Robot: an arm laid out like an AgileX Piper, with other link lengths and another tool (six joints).
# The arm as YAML. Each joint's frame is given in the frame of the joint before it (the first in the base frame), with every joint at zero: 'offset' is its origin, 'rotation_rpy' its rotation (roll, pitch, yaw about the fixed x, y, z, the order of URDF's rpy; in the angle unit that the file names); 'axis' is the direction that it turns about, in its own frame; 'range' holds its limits. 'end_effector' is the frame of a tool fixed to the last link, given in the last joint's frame.
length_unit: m
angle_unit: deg
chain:
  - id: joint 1
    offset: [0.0, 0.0, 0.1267]
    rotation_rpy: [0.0, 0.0, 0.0]
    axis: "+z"
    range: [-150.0, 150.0]
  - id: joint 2
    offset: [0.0, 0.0, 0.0]
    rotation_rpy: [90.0, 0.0, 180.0]
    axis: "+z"
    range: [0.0, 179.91]
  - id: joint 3
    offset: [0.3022, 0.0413, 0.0]
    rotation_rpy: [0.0, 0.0, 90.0]
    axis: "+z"
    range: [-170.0, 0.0]
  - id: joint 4
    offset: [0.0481, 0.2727, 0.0]
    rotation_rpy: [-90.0, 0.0, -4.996]
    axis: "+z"
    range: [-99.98, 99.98]
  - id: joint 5
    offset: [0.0, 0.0, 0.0]
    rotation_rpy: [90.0, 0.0, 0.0]
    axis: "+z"
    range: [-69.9, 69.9]
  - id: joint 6
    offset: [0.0, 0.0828, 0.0]
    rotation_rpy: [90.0, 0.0, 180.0]
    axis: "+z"
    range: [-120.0, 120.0]
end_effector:
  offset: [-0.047, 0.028, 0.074]
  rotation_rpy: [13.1, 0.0, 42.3]
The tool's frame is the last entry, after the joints.
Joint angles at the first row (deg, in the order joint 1, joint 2, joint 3, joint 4, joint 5, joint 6):
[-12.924 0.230 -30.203 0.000 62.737 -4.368]
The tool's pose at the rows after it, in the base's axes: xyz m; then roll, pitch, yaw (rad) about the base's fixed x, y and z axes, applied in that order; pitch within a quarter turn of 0, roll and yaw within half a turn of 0:
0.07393 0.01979 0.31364 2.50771 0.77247 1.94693
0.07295 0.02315 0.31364 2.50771 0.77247 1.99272
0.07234 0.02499 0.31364 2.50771 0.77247 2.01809
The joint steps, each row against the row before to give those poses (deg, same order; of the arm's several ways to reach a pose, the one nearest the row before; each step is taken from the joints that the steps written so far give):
[3.603 -0.001 0.001 0.002 0.000 -0.001]
[2.625 0.001 0.000 -0.002 -0.001 0.001]
[1.456 0.000 0.000 -0.002 0.000 0.002]

